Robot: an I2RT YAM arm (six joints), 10 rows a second.
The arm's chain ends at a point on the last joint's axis. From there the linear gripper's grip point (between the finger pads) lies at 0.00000 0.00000 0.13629 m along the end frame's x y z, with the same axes.
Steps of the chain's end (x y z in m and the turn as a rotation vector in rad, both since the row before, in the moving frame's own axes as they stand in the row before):
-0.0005 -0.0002 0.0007 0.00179 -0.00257 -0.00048
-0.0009 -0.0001 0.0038 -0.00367 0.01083 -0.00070
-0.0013 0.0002 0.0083 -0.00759 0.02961 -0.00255
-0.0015 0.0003 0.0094 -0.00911 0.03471 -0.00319
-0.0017 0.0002 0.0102 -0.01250 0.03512 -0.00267
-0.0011 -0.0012 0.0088 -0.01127 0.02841 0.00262
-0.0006 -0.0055 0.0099 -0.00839 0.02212 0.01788
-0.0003 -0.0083 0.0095 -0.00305 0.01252 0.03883
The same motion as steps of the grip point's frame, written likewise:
-0.0009 -0.0004 0.0007 0.00179 -0.00257 -0.00048
0.0006 0.0004 0.0038 -0.00367 0.01083 -0.00070
0.0027 0.0012 0.0082 -0.00759 0.02961 -0.00255
0.0032 0.0015 0.0093 -0.00911 0.03471 -0.00319
0.0031 0.0019 0.0101 -0.01250 0.03512 -0.00267
0.0028 0.0003 0.0087 -0.01127 0.02841 0.00262
0.0024 -0.0043 0.0099 -0.00839 0.02212 0.01788
0.0014 -0.0079 0.0095 -0.00305 0.01252 0.03883

